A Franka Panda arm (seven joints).
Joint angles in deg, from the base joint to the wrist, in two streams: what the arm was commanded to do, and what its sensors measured. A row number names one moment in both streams.
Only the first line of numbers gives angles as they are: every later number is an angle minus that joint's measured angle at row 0.
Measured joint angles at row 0: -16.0, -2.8, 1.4, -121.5, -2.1, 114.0, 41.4
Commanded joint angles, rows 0 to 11: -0.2, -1.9, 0.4, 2.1, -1.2, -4.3, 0.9; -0.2, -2.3, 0.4, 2.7, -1.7, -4.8, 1.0; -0.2, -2.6, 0.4, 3.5, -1.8, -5.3, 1.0; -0.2, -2.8, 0.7, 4.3, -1.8, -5.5, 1.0; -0.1, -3.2, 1.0, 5.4, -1.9, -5.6, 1.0; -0.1, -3.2, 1.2, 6.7, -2.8, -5.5, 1.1; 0.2, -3.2, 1.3, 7.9, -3.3, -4.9, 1.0; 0.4, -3.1, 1.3, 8.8, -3.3, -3.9, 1.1; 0.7, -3.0, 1.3, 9.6, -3.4, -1.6, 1.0; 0.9, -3.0, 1.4, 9.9, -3.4, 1.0, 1.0; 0.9, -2.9, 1.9, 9.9, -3.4, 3.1, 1.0; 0.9, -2.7, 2.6, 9.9, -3.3, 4.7, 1.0
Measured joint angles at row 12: 0.7, -3.2, 1.1, 9.0, -2.3, 0.3, 0.0
